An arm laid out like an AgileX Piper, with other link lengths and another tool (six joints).
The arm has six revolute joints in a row. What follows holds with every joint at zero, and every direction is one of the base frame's. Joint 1 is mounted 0.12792 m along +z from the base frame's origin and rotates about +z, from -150 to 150 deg. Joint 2 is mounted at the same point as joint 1 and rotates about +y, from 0 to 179.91 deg. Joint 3 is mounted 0.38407 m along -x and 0.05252 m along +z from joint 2 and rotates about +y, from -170 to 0 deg. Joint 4 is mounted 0.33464 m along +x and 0.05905 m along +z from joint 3 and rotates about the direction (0.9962, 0, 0.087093), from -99.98 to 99.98 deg. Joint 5 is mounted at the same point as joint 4 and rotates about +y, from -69.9 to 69.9 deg. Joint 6 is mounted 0.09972 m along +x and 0.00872 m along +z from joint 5 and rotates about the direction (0.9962, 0, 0.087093), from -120 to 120 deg. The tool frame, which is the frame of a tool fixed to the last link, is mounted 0.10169 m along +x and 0.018 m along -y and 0.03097 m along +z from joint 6; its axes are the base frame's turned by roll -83.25, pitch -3.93 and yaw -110.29 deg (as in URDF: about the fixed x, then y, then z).
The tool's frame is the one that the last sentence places.
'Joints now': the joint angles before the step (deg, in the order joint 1, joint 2, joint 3, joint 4, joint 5, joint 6). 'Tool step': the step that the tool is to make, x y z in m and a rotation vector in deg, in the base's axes. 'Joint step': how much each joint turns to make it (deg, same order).
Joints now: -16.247 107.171 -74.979 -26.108 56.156 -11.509
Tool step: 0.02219 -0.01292 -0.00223 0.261 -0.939 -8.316
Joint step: 0.000 4.903 -7.252 0.508 4.531 6.878
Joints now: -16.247 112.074 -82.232 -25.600 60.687 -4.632
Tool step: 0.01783 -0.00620 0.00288 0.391 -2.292 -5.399
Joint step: 0.041 2.809 -5.040 0.925 2.067 4.632
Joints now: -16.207 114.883 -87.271 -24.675 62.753 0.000
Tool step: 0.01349 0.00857 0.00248 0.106 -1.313 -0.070
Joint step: 1.123 0.918 -1.893 0.381 0.150 1.076
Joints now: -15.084 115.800 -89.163 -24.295 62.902 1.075
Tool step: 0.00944 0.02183 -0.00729 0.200 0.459 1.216
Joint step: 2.346 0.837 -0.206 0.000 0.293 1.103
